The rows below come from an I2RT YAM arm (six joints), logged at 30 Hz.
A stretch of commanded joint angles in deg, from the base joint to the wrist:
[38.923 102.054 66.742 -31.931 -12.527 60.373]
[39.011 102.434 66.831 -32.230 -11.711 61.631]
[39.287 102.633 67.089 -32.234 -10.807 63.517]
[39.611 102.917 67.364 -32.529 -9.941 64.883]
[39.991 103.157 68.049 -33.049 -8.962 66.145]
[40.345 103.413 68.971 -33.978 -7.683 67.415]
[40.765 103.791 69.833 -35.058 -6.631 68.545]
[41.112 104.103 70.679 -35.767 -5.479 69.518]
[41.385 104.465 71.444 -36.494 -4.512 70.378]
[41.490 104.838 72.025 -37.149 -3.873 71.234]
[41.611 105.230 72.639 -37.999 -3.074 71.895]
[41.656 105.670 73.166 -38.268 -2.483 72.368]
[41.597 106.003 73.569 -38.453 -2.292 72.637]
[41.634 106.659 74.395 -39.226 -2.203 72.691]
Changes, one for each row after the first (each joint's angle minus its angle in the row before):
[0.088 0.380 0.089 -0.299 0.816 1.258]
[0.276 0.199 0.258 -0.004 0.904 1.886]
[0.324 0.284 0.275 -0.295 0.866 1.366]
[0.380 0.240 0.685 -0.520 0.979 1.262]
[0.354 0.256 0.922 -0.929 1.279 1.270]
[0.420 0.378 0.862 -1.080 1.052 1.130]
[0.347 0.312 0.846 -0.709 1.152 0.973]
[0.273 0.362 0.765 -0.727 0.967 0.860]
[0.105 0.373 0.581 -0.655 0.639 0.856]
[0.121 0.392 0.614 -0.850 0.799 0.661]
[0.045 0.440 0.527 -0.269 0.591 0.473]
[-0.059 0.333 0.403 -0.185 0.191 0.269]
[0.037 0.656 0.826 -0.773 0.089 0.054]

